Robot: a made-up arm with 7 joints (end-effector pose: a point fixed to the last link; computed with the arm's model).
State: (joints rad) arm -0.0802 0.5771 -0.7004 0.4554 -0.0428 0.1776 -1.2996
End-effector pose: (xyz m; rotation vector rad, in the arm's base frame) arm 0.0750 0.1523 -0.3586 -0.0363 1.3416 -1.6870
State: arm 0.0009 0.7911 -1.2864 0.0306 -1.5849 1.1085 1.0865
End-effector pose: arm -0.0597 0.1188 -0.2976 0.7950 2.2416 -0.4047
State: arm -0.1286 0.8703 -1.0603 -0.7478 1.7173 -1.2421 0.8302
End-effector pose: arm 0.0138 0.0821 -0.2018 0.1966 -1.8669 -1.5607
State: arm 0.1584 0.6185 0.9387 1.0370 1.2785 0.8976 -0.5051
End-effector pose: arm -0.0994 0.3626 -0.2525 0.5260 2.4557 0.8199
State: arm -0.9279 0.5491 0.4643 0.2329 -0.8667 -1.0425 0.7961
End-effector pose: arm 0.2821 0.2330 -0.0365 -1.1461 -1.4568 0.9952
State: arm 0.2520 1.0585 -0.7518 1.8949 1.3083 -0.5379 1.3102
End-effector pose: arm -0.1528 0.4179 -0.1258 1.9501 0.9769 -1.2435
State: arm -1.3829 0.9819 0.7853 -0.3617 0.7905 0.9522 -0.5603
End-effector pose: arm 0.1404 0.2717 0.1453 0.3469 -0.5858 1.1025
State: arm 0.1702 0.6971 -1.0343 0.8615 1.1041 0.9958 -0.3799
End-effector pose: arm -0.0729 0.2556 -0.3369 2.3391 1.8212 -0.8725
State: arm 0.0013 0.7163 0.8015 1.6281 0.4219 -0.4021 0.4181
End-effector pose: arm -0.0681 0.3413 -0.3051 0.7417 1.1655 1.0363
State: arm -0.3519 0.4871 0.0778 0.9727 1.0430 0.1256 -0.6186
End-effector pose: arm 0.1614 0.2464 -0.3366 1.0726 1.4190 -0.5943
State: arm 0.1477 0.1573 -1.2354 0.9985 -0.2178 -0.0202 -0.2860
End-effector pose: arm -0.1244 0.0293 -0.3955 0.1571 1.4751 -1.2715
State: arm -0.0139 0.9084 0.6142 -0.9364 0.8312 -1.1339 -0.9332
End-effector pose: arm 0.0848 0.1640 -0.0538 2.7709 -0.6015 -1.0157
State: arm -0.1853 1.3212 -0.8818 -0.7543 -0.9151 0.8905 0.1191
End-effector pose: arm 0.0789 0.1614 -0.1699 0.5587 1.2642 -0.9157
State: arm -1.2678 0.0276 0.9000 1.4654 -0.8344 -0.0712 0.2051
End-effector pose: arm 0.3788 0.0118 -0.2204 -1.4059 0.5886 0.5232
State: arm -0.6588 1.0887 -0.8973 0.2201 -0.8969 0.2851 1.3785
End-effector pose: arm 0.2463 0.2151 -0.2027 0.8356 0.2939 0.9217
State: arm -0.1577 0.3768 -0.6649 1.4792 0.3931 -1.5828 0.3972
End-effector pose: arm 0.0058 0.1588 -0.3723 0.2868 0.1136 -0.7284
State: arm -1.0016 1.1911 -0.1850 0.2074 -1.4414 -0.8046 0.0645
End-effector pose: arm 0.2792 0.2540 0.0622 -0.3879 -1.2301 -0.0295
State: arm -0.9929 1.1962 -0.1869 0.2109 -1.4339 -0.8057 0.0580
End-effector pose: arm 0.2786 0.2554 0.0607 -0.3675 -1.2248 -0.0298
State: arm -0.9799 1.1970 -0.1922 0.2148 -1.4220 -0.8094 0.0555
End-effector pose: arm 0.2787 0.2563 0.0568 -0.3476 -1.2134 -0.0267
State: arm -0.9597 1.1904 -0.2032 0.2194 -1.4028 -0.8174 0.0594
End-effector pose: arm 0.2800 0.2562 0.0488 -0.3285 -1.1920 -0.0186
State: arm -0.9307 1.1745 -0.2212 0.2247 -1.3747 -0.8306 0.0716
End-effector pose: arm 0.2823 0.2549 0.0355 -0.3110 -1.1584 -0.0047
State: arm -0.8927 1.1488 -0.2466 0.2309 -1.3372 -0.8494 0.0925
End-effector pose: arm 0.2850 0.2520 0.0167 -0.2952 -1.1128 0.0141
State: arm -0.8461 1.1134 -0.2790 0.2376 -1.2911 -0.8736 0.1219
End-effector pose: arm 0.2870 0.2474 -0.0075 -0.2821 -1.0563 0.0361
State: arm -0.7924 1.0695 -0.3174 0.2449 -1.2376 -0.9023 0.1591
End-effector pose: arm 0.2872 0.2409 -0.0363 -0.2723 -0.9914 0.0594
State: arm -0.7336 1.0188 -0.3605 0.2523 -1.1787 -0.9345 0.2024
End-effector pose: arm 0.2844 0.2324 -0.0683 -0.2669 -0.9211 0.0818
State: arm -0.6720 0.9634 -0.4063 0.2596 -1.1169 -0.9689 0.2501
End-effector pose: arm 0.2779 0.2219 -0.1017 -0.2670 -0.8492 0.1022
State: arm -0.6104 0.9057 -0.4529 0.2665 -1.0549 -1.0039 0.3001
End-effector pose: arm 0.2680 0.2098 -0.1344 -0.2736 -0.7789 0.1202
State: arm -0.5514 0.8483 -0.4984 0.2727 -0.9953 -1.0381 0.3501
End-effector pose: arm 0.2551 0.1965 -0.1645 -0.2864 -0.7132 0.1356
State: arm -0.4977 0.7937 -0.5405 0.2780 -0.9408 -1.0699 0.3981
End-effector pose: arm 0.2408 0.1828 -0.1905 -0.3049 -0.6548 0.1496
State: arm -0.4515 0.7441 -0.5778 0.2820 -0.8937 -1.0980 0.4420
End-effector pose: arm 0.2265 0.1695 -0.2116 -0.3275 -0.6053 0.1622
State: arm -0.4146 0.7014 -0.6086 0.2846 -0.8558 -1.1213 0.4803
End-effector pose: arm 0.2137 0.1575 -0.2276 -0.3521 -0.5659 0.1745
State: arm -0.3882 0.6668 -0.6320 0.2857 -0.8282 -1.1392 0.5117
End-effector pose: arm 0.2039 0.1473 -0.2387 -0.3767 -0.5373 0.1861
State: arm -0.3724 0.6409 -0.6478 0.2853 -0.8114 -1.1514 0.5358
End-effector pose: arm 0.1975 0.1394 -0.2454 -0.3997 -0.5189 0.1973
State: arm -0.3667 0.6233 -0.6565 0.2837 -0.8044 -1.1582 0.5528
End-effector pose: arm 0.1947 0.1339 -0.2486 -0.4200 -0.5099 0.2076
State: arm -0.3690 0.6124 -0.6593 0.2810 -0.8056 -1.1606 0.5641
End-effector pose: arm 0.1949 0.1303 -0.2491 -0.4382 -0.5081 0.2172
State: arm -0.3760 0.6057 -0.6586 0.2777 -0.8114 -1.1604 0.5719
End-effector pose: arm 0.1968 0.1280 -0.2481 -0.4546 -0.5107 0.2261
